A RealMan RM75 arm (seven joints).
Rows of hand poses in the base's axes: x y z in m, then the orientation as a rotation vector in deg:
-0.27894 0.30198 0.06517 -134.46 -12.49 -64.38
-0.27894 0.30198 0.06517 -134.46 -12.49 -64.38
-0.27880 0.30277 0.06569 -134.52 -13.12 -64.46
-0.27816 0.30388 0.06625 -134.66 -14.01 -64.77
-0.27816 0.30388 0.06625 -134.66 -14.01 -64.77
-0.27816 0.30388 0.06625 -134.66 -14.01 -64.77
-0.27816 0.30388 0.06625 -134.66 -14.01 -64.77
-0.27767 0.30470 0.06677 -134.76 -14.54 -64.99
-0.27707 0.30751 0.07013 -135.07 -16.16 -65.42
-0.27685 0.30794 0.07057 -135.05 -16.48 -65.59
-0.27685 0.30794 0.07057 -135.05 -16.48 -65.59
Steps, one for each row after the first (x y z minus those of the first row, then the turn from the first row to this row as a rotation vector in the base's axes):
0.00000 0.00000 0.00000 0.00 0.00 0.00
0.00014 0.00079 0.00052 -0.30 -0.16 0.34
0.00078 0.00190 0.00108 -0.83 -0.51 0.72
0.00078 0.00190 0.00108 -0.83 -0.51 0.72
0.00078 0.00190 0.00108 -0.83 -0.51 0.72
0.00078 0.00190 0.00108 -0.83 -0.51 0.72
0.00127 0.00272 0.00160 -1.17 -0.74 0.93
0.00187 0.00553 0.00496 -2.15 -1.27 1.64
0.00209 0.00596 0.00540 -2.30 -1.46 1.78
0.00209 0.00596 0.00540 -2.30 -1.46 1.78

